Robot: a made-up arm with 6 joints. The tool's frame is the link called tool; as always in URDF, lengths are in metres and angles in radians. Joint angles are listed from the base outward.
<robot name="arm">
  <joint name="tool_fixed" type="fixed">
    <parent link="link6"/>
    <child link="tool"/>
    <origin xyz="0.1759 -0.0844 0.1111"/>
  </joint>
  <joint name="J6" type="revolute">
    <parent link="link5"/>
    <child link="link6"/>
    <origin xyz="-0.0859 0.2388 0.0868"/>
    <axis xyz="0 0 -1"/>
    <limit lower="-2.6" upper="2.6"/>
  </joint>
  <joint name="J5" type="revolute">
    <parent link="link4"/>
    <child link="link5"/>
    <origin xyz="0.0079 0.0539 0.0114"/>
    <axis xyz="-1 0 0"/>
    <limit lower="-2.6" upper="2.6"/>
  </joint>
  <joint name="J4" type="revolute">
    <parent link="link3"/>
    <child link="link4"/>
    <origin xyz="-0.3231 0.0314 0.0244"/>
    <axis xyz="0 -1 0"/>
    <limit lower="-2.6" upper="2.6"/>
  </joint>
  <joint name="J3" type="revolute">
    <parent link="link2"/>
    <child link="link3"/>
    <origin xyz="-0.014 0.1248 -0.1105"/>
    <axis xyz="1 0 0"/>
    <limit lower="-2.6" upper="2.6"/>
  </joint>
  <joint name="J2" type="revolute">
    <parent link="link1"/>
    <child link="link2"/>
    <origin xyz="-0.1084 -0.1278 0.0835"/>
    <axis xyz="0 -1 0"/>
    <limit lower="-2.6" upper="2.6"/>
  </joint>
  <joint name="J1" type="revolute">
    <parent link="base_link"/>
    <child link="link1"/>
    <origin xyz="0 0 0.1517"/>
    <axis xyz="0 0 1"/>
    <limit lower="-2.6" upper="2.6"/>
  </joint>
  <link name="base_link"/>
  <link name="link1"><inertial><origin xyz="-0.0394 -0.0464 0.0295"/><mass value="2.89"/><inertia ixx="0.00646" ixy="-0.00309" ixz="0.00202" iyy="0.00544" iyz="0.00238" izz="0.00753"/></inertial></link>
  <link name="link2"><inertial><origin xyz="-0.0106 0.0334 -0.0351"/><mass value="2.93"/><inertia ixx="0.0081" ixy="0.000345" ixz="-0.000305" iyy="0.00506" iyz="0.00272" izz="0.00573"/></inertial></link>
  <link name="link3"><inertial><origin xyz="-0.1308 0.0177 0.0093"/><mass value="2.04"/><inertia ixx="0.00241" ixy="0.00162" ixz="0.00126" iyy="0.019" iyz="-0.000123" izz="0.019"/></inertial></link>
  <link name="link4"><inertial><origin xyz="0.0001 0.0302 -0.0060"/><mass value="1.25"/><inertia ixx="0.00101" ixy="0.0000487" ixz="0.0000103" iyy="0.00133" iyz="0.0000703" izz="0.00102"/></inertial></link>
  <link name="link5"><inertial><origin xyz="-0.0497 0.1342 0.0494"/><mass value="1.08"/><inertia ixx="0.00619" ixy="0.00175" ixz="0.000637" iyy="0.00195" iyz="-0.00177" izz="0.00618"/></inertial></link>
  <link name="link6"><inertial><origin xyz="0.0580 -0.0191 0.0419"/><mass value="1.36"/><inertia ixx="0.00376" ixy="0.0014" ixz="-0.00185" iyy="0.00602" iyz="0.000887" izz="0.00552"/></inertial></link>
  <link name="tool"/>
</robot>
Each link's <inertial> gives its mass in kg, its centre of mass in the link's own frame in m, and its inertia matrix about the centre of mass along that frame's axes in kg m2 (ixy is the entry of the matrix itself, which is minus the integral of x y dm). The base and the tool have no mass. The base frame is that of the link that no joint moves.
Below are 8 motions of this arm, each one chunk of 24 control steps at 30 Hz.
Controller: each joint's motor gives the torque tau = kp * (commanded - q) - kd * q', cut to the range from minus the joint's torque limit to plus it. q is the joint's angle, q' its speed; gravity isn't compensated. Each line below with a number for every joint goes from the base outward.
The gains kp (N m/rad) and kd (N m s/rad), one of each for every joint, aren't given. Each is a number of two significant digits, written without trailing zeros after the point. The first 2 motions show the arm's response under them.
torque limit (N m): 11 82 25 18 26 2.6
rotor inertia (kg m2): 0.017 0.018 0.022 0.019 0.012 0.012
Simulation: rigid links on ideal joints. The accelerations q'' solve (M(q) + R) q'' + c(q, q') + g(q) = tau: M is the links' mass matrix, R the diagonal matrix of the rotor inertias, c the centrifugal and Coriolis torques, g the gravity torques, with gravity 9.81 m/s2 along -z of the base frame. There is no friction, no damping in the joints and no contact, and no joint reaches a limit. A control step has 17 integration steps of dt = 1/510 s. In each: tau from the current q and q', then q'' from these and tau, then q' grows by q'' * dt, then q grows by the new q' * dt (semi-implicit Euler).
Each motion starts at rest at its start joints. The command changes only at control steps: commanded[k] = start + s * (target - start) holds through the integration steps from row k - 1 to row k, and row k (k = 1, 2, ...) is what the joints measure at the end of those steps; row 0 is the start. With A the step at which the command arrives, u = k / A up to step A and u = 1 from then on. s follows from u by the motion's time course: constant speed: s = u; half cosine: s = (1 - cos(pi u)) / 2; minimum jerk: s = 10 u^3 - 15 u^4 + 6 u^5; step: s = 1 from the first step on.
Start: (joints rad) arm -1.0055 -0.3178 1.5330 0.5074 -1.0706 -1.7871
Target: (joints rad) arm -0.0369 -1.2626 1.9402 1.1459 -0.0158 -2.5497
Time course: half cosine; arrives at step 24
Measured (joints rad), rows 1 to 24:
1: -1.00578 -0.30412 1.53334 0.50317 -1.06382 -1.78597
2: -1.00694 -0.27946 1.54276 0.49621 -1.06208 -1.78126
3: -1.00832 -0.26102 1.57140 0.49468 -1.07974 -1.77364
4: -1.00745 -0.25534 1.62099 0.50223 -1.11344 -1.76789
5: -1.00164 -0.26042 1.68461 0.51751 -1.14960 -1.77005
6: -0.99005 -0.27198 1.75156 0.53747 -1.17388 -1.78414
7: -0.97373 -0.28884 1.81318 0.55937 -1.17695 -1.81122
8: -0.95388 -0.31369 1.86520 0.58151 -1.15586 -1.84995
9: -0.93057 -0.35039 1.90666 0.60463 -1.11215 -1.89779
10: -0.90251 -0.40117 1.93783 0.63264 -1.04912 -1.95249
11: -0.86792 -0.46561 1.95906 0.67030 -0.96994 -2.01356
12: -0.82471 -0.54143 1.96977 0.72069 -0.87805 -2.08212
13: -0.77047 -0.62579 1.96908 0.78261 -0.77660 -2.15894
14: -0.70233 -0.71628 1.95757 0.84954 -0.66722 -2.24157
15: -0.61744 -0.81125 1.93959 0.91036 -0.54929 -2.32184
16: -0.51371 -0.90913 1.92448 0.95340 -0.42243 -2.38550
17: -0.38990 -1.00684 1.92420 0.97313 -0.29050 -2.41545
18: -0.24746 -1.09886 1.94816 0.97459 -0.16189 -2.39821
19: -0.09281 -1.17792 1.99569 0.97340 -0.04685 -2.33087
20: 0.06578 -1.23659 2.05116 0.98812 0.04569 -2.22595
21: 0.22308 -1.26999 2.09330 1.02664 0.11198 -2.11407
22: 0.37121 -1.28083 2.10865 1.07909 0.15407 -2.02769
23: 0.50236 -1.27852 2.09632 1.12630 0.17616 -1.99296
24: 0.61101 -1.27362 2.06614 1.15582 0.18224 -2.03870
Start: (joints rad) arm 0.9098 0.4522 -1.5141 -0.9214 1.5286 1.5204
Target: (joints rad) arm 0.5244 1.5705 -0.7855 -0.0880 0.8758 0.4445
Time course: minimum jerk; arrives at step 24
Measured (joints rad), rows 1 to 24:
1: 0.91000 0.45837 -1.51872 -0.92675 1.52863 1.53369
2: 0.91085 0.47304 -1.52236 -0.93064 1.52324 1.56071
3: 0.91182 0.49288 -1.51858 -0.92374 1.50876 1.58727
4: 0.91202 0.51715 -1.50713 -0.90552 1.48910 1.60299
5: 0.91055 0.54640 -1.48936 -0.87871 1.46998 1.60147
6: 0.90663 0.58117 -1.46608 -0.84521 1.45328 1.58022
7: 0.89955 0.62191 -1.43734 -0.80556 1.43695 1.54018
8: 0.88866 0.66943 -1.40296 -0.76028 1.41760 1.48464
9: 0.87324 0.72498 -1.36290 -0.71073 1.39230 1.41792
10: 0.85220 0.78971 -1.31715 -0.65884 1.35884 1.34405
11: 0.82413 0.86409 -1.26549 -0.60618 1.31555 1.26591
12: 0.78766 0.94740 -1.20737 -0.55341 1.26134 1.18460
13: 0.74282 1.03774 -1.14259 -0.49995 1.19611 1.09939
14: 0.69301 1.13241 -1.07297 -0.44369 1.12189 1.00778
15: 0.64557 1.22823 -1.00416 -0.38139 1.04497 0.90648
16: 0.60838 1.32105 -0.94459 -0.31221 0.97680 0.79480
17: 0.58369 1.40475 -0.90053 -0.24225 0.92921 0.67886
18: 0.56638 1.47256 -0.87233 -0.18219 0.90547 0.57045
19: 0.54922 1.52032 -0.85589 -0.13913 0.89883 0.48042
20: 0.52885 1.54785 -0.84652 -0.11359 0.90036 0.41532
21: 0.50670 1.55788 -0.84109 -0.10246 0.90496 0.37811
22: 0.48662 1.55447 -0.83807 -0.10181 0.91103 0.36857
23: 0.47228 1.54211 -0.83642 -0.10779 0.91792 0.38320
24: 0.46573 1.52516 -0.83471 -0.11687 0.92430 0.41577
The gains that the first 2 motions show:
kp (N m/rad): 45 170 55 35 42 5.4
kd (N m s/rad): 2.4 4.2 1.7 0.71 0.83 0.18
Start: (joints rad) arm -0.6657 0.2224 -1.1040 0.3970 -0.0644 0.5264
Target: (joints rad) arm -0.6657 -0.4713 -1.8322 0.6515 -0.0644 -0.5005
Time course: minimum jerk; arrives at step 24
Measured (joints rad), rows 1 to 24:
1: -0.66651 0.23031 -1.11199 0.40653 -0.07105 0.52563
2: -0.66832 0.24673 -1.12781 0.42319 -0.06808 0.52655
3: -0.67176 0.26348 -1.15344 0.43457 -0.04693 0.52711
4: -0.67749 0.27619 -1.19051 0.43938 -0.01492 0.51660
5: -0.68521 0.28283 -1.23548 0.44267 0.01799 0.48270
6: -0.69364 0.28133 -1.28314 0.44773 0.04472 0.41843
7: -0.70126 0.26916 -1.32944 0.45381 0.06197 0.32452
8: -0.70711 0.24427 -1.37240 0.45914 0.06885 0.20826
9: -0.71116 0.20598 -1.41210 0.46421 0.06589 0.08143
10: -0.71398 0.15537 -1.44986 0.47208 0.05477 -0.04253
11: -0.71611 0.09497 -1.48730 0.48591 0.03813 -0.15212
12: -0.71767 0.02814 -1.52551 0.50648 0.01878 -0.24078
13: -0.71831 -0.04148 -1.56481 0.53153 -0.00091 -0.30780
14: -0.71755 -0.11048 -1.60479 0.55721 -0.01920 -0.35695
15: -0.71505 -0.17582 -1.64459 0.58034 -0.03478 -0.39402
16: -0.71076 -0.23492 -1.68321 0.59951 -0.04670 -0.42468
17: -0.70488 -0.28574 -1.71973 0.61490 -0.05436 -0.45324
18: -0.69764 -0.32688 -1.75335 0.62725 -0.05759 -0.48221
19: -0.68917 -0.35757 -1.78326 0.63707 -0.05659 -0.51237
20: -0.67943 -0.37774 -1.80862 0.64431 -0.05200 -0.54304
21: -0.66834 -0.38793 -1.82874 0.64863 -0.04473 -0.57251
22: -0.65591 -0.38920 -1.84324 0.64976 -0.03580 -0.59850
23: -0.64236 -0.38307 -1.85233 0.64774 -0.02617 -0.61889
24: -0.62831 -0.37151 -1.85698 0.64302 -0.01653 -0.63241

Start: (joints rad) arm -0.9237 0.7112 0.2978 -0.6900 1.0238 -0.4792
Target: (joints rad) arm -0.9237 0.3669 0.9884 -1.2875 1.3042 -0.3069
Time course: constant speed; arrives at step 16
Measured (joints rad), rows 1 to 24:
1: -0.92769 0.71443 0.30506 -0.70389 1.04847 -0.47742
2: -0.93604 0.71757 0.31369 -0.73355 1.10511 -0.47953
3: -0.94597 0.71631 0.31916 -0.76481 1.17524 -0.49614
4: -0.95490 0.71166 0.32584 -0.79001 1.24086 -0.53160
5: -0.96145 0.70537 0.34042 -0.81015 1.29056 -0.57773
6: -0.96586 0.69707 0.36662 -0.83029 1.32155 -0.61834
7: -0.96963 0.68465 0.40473 -0.85529 1.33744 -0.63868
8: -0.97414 0.66598 0.45308 -0.88809 1.34391 -0.63254
9: -0.97965 0.64039 0.50932 -0.92922 1.34540 -0.60364
10: -0.98535 0.60896 0.57114 -0.97704 1.34411 -0.56212
11: -0.98996 0.57397 0.63625 -1.02853 1.34082 -0.51882
12: -0.99234 0.53801 0.70224 -1.08047 1.33637 -0.48078
13: -0.99187 0.50341 0.76663 -1.13041 1.33269 -0.44980
14: -0.98836 0.47199 0.82737 -1.17699 1.33254 -0.42394
15: -0.98201 0.44504 0.88333 -1.21973 1.33863 -0.40019
16: -0.97328 0.42317 0.93443 -1.25872 1.35269 -0.37679
17: -0.95748 0.40929 0.96823 -1.28952 1.36154 -0.35986
18: -0.93287 0.40587 0.98313 -1.30267 1.35926 -0.35301
19: -0.90347 0.41113 0.98682 -1.29829 1.35607 -0.35052
20: -0.87424 0.42194 0.98446 -1.28541 1.36287 -0.34640
21: -0.84867 0.43583 0.97876 -1.27316 1.38276 -0.34086
22: -0.82820 0.45118 0.97139 -1.26504 1.41104 -0.33946
23: -0.81284 0.46651 0.96356 -1.25967 1.43990 -0.34764
24: -0.80222 0.48008 0.95605 -1.25459 1.46309 -0.36618

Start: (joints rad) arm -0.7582 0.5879 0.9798 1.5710 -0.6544 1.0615
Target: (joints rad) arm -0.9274 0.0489 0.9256 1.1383 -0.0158 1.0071
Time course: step
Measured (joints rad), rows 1 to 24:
1: -0.74202 0.55014 0.83234 1.47318 -0.56278 1.16032
2: -0.73324 0.44771 0.71165 1.35268 -0.42444 1.30454
3: -0.74297 0.31113 0.72078 1.28181 -0.27702 1.40542
4: -0.77186 0.16893 0.80280 1.21521 -0.14680 1.44381
5: -0.81633 0.04338 0.90695 1.12936 -0.04712 1.40621
6: -0.86631 -0.05040 0.99752 1.05188 0.02420 1.28127
7: -0.91032 -0.09971 1.04916 1.01617 0.06865 1.07573
8: -0.94221 -0.09713 1.05384 1.02458 0.08600 0.83430
9: -0.96240 -0.04960 1.01945 1.05502 0.07765 0.63338
10: -0.97489 0.02325 0.96095 1.09489 0.04419 0.53186
11: -0.98355 0.09989 0.89455 1.14254 -0.00840 0.56854
12: -0.99015 0.16633 0.83581 1.19636 -0.06679 0.74037
13: -0.99367 0.21725 0.79168 1.24716 -0.11538 0.99849
14: -0.99282 0.25140 0.75960 1.28810 -0.14303 1.26906
15: -0.98909 0.26800 0.73558 1.31546 -0.14581 1.48907
16: -0.98614 0.26723 0.72128 1.32400 -0.12760 1.63652
17: -0.98766 0.25145 0.72210 1.31372 -0.09899 1.69617
18: -0.99511 0.22462 0.74007 1.28886 -0.07065 1.65936
19: -1.00712 0.19178 0.77139 1.25635 -0.04917 1.52508
20: -1.01951 0.15838 0.80794 1.21968 -0.03510 1.32960
21: -1.02750 0.12893 0.84291 1.18238 -0.02485 1.13098
22: -1.02797 0.10623 0.87208 1.15203 -0.01491 0.97016
23: -1.01999 0.09192 0.89238 1.13466 -0.00492 0.86902
24: -1.00473 0.08697 0.90243 1.13118 0.00211 0.83304

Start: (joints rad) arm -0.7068 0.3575 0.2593 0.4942 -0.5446 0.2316
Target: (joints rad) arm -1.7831 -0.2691 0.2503 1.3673 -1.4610 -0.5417
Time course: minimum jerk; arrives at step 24
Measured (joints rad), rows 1 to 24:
1: -0.70597 0.36745 0.25441 0.49563 -0.54759 0.23375
2: -0.70346 0.38975 0.24209 0.50883 -0.55245 0.24383
3: -0.70024 0.41398 0.22340 0.54455 -0.55905 0.26454
4: -0.69902 0.43207 0.20098 0.60533 -0.57160 0.29319
5: -0.70331 0.43995 0.17902 0.68415 -0.59567 0.32358
6: -0.71600 0.43680 0.16188 0.76856 -0.63510 0.34884
7: -0.73847 0.42293 0.15277 0.84750 -0.69015 0.36264
8: -0.77056 0.39820 0.15298 0.91583 -0.75811 0.35916
9: -0.81110 0.36204 0.16173 0.97397 -0.83499 0.33343
10: -0.85854 0.31456 0.17672 1.02442 -0.91668 0.28221
11: -0.91142 0.25738 0.19491 1.06899 -0.99930 0.20502
12: -0.96871 0.19359 0.21319 1.10834 -1.07937 0.10475
13: -1.02972 0.12694 0.22882 1.14320 -1.15381 -0.01210
14: -1.09430 0.06107 0.24020 1.17540 -1.22094 -0.13618
15: -1.16274 -0.00083 0.24714 1.20751 -1.28067 -0.25682
16: -1.23549 -0.05599 0.25044 1.24170 -1.33365 -0.36406
17: -1.31274 -0.10210 0.25110 1.27898 -1.38012 -0.45064
18: -1.39382 -0.13737 0.24969 1.31932 -1.41871 -0.51324
19: -1.47744 -0.16091 0.24672 1.36182 -1.44755 -0.55335
20: -1.56210 -0.17293 0.24279 1.40477 -1.46568 -0.57656
21: -1.64621 -0.17474 0.23844 1.44608 -1.47321 -0.59017
22: -1.72811 -0.16853 0.23400 1.48373 -1.47117 -0.60070
23: -1.80622 -0.15705 0.22954 1.51629 -1.46150 -0.61224
24: -1.87913 -0.14342 0.22503 1.54338 -1.44716 -0.62617

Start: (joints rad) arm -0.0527 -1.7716 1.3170 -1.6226 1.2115 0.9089
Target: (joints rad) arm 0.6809 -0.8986 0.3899 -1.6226 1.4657 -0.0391
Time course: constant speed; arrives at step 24
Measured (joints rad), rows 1 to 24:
1: -0.05010 -1.76328 1.30767 -1.64165 1.18947 0.91623
2: -0.04182 -1.74385 1.28529 -1.68076 1.14565 0.93094
3: -0.02655 -1.71843 1.25396 -1.71669 1.10698 0.94271
4: -0.00370 -1.68985 1.21512 -1.73243 1.08960 0.94158
5: 0.02631 -1.65802 1.16906 -1.72506 1.09679 0.92076
6: 0.06167 -1.62127 1.11749 -1.70229 1.12190 0.87732
7: 0.09952 -1.57774 1.06326 -1.67503 1.15392 0.81210
8: 0.13695 -1.52682 1.00925 -1.65155 1.18418 0.73011
9: 0.17208 -1.47010 0.95752 -1.63492 1.21017 0.64063
10: 0.20440 -1.41102 0.90902 -1.62362 1.23432 0.55518
11: 0.23452 -1.35335 0.86375 -1.61442 1.25943 0.48336
12: 0.26353 -1.29962 0.82121 -1.60538 1.28540 0.42960
13: 0.29256 -1.25067 0.78065 -1.59693 1.30938 0.39266
14: 0.32237 -1.20621 0.74132 -1.59078 1.32806 0.36773
15: 0.35319 -1.16557 0.70266 -1.58820 1.33999 0.34891
16: 0.38468 -1.12806 0.66447 -1.58917 1.34623 0.33110
17: 0.41613 -1.09288 0.62684 -1.59268 1.34956 0.31080
18: 0.44678 -1.05905 0.58985 -1.59724 1.35308 0.28615
19: 0.47611 -1.02541 0.55338 -1.60148 1.35910 0.25647
20: 0.50395 -0.99088 0.51693 -1.60425 1.36866 0.22178
21: 0.53056 -0.95471 0.47971 -1.60472 1.38149 0.18238
22: 0.55642 -0.91655 0.44089 -1.60229 1.39642 0.13869
23: 0.58208 -0.87641 0.39982 -1.59673 1.41196 0.09134
24: 0.60794 -0.83454 0.35631 -1.58818 1.42686 0.04124

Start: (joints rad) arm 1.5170 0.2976 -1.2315 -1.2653 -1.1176 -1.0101
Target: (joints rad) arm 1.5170 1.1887 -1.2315 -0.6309 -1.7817 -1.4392
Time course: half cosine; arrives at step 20
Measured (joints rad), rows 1 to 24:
1: 1.51832 0.30586 -1.24091 -1.26238 -1.10678 -1.00173
2: 1.52171 0.32725 -1.26128 -1.25569 -1.07883 -0.98632
3: 1.52590 0.35834 -1.28766 -1.24504 -1.04511 -0.97725
4: 1.52971 0.39667 -1.31618 -1.22895 -1.01912 -0.98368
5: 1.53236 0.44128 -1.34220 -1.20607 -1.01174 -1.00785
6: 1.53298 0.49229 -1.36142 -1.17546 -1.02914 -1.04619
7: 1.53018 0.55019 -1.37075 -1.13636 -1.07252 -1.09254
8: 1.52212 0.61483 -1.36862 -1.08828 -1.13918 -1.14144
9: 1.50730 0.68445 -1.35497 -1.03143 -1.22380 -1.18963
10: 1.48635 0.75559 -1.33161 -0.96706 -1.31919 -1.23569
11: 1.46368 0.82417 -1.30291 -0.89701 -1.41668 -1.27889
12: 1.44717 0.88736 -1.27575 -0.82300 -1.50710 -1.31886
13: 1.44460 0.94484 -1.25714 -0.74643 -1.58335 -1.35644
14: 1.45872 0.99815 -1.25041 -0.66944 -1.64318 -1.39442
15: 1.48531 1.04884 -1.25355 -0.59557 -1.68977 -1.43634
16: 1.51577 1.09703 -1.26085 -0.52926 -1.72879 -1.48400
17: 1.54181 1.14100 -1.26646 -0.47482 -1.76414 -1.53579
18: 1.55908 1.17776 -1.26754 -0.43577 -1.79572 -1.58673
19: 1.56765 1.20407 -1.26492 -0.41408 -1.82032 -1.62981
20: 1.57004 1.21748 -1.26125 -0.40961 -1.83397 -1.65810
21: 1.56848 1.21774 -1.25840 -0.41999 -1.83481 -1.66687
22: 1.56373 1.20800 -1.25663 -0.44128 -1.82511 -1.65500
23: 1.55593 1.19391 -1.25569 -0.46889 -1.81008 -1.62497
24: 1.54565 1.18138 -1.25572 -0.49818 -1.79507 -1.58207

